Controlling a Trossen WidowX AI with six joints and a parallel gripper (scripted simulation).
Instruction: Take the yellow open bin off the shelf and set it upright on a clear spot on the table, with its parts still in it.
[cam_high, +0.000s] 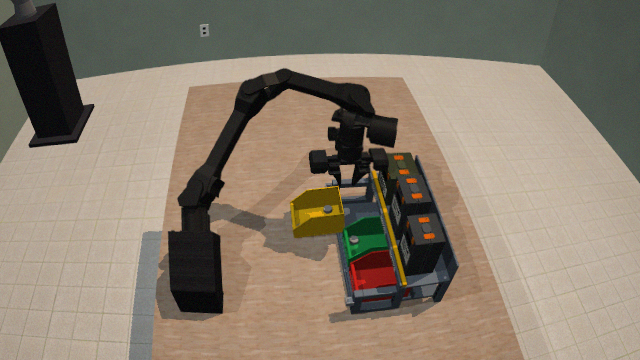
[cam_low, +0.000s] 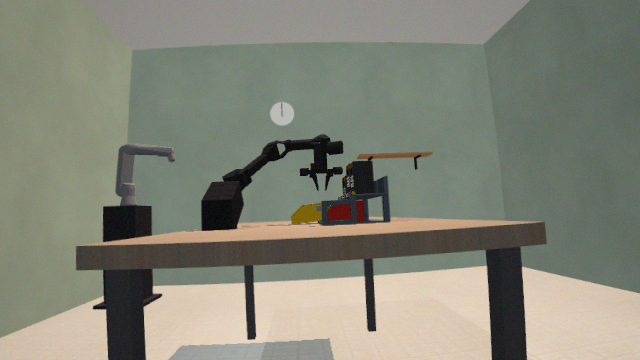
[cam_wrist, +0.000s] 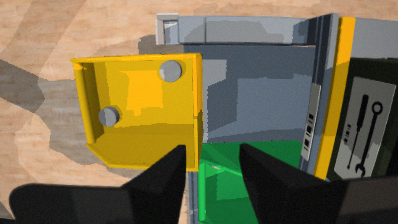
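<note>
My hand is 7 cm past the yellow bin and 13 cm above it. The rest, counted from my hand: red bin (6 cm ahead, 22 cm to the right, 13 cm below); yellow rail (9 cm ahead, 11 cm to the right, 7 cm below); green bin (6 cm ahead, 11 cm to the right, 13 cm below).
</note>
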